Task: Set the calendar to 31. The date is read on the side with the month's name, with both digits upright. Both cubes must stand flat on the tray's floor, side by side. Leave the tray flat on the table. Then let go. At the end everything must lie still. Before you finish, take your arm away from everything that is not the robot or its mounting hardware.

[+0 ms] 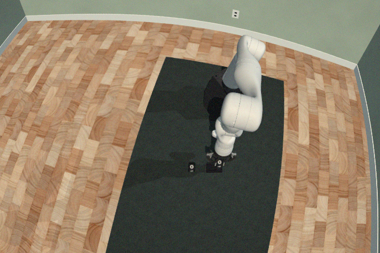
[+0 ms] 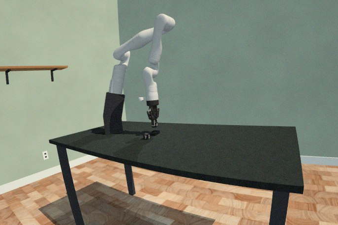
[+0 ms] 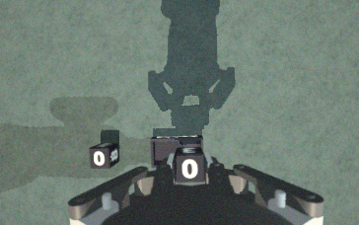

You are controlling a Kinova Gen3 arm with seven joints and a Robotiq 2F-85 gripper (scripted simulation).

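The black calendar tray is 20 mm to the right of my hand and 60 mm below it.
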